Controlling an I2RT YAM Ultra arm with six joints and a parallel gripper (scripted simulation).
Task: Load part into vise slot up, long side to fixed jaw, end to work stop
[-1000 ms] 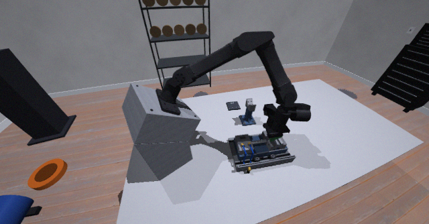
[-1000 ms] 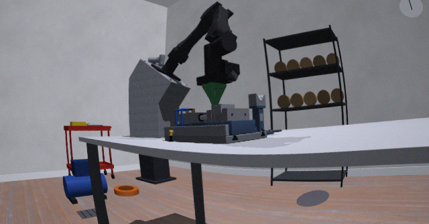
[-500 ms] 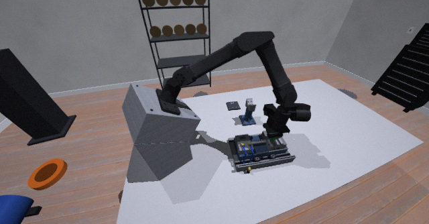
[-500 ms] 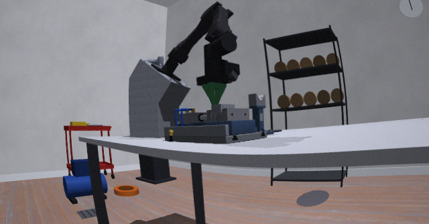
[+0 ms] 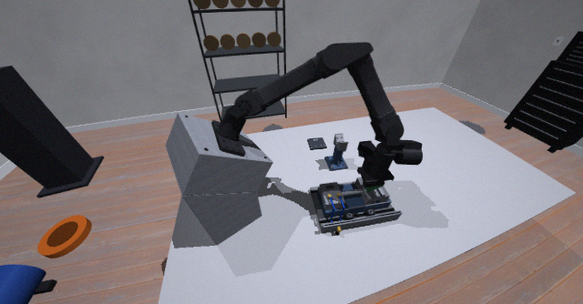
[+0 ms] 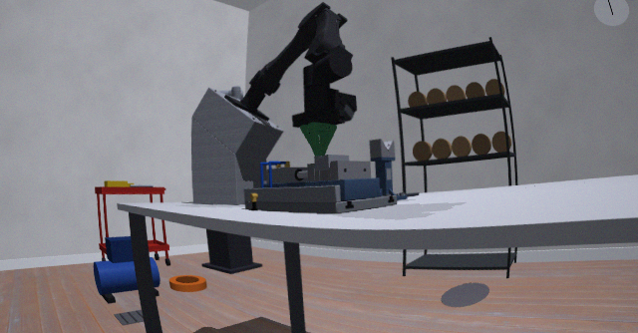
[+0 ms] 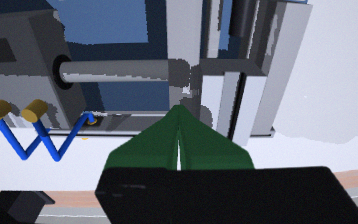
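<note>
My hand is 3 cm short of the part, 1 cm to the left of it and 1 cm above it. From my hand the other things lie so: cylinder rod 4 cm behind, 3 cm to the left, 4 cm below; fixed jaw 7 cm ahead, 4 cm below; moving jaw 1 cm ahead, 2 cm to the left, 4 cm below.
</note>
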